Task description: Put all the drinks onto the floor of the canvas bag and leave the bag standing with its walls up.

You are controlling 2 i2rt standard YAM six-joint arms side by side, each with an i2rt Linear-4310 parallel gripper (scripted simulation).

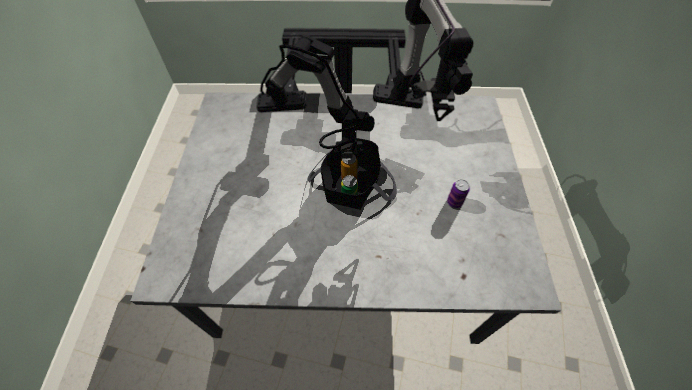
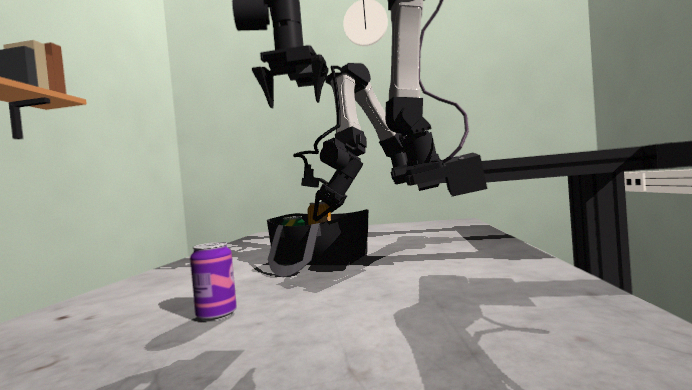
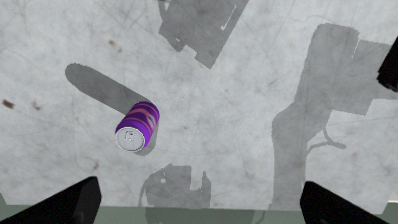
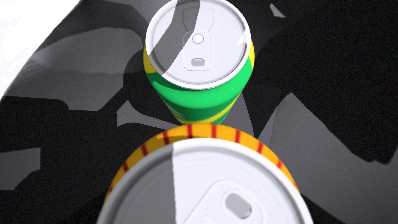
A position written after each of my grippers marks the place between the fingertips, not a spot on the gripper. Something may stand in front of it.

I see my left gripper (image 2: 294,105), my right gripper (image 2: 317,219) and a black canvas bag (image 2: 342,240).
The black canvas bag is seen too in image 1 (image 1: 329,169) and in image 4 (image 4: 80,97). My left gripper shows as well in image 1 (image 1: 436,111) and in image 3 (image 3: 200,188).
